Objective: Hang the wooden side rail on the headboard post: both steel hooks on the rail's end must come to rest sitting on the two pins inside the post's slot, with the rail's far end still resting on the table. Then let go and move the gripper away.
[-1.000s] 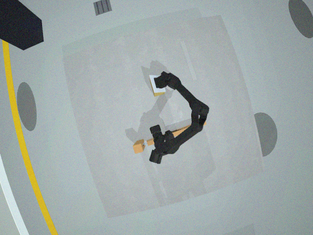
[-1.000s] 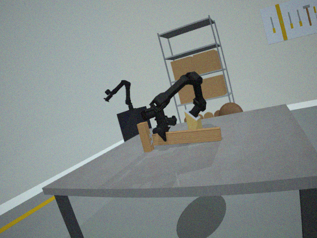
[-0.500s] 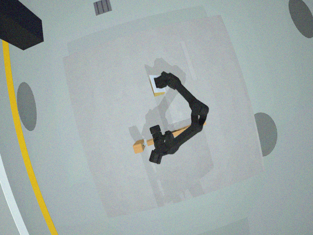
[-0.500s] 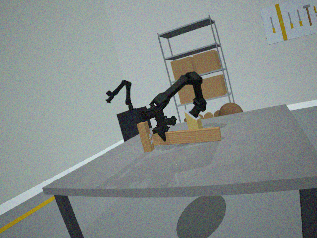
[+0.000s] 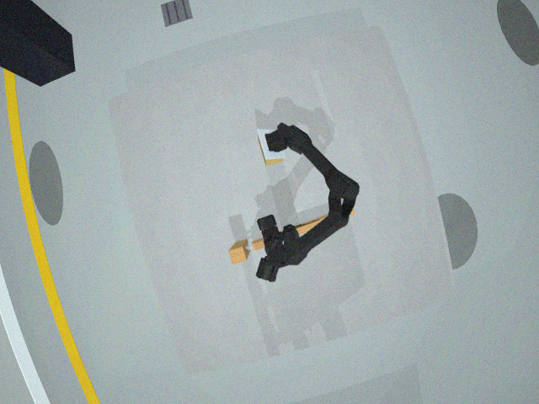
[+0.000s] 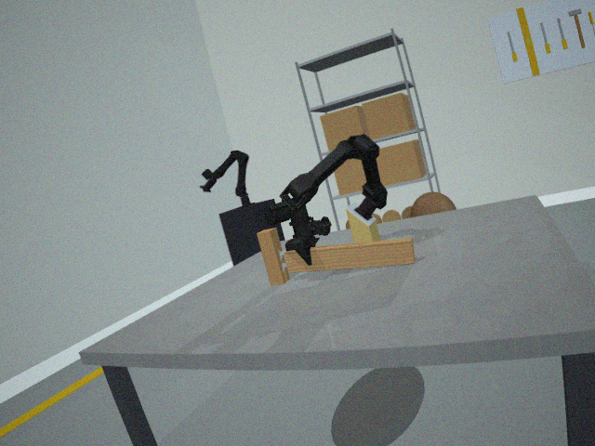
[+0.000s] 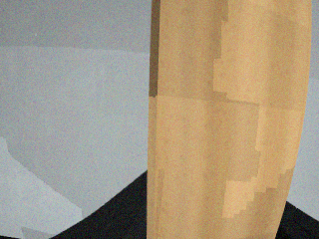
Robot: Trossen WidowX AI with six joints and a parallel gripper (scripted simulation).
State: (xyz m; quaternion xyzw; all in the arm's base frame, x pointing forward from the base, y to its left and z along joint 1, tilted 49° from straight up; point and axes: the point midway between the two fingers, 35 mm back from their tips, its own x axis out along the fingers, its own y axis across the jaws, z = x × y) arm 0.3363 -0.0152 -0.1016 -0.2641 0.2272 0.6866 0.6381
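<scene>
My gripper tip is 1 cm short of the wooden headboard post, 12 cm to the left of it and 4 cm below it.
</scene>
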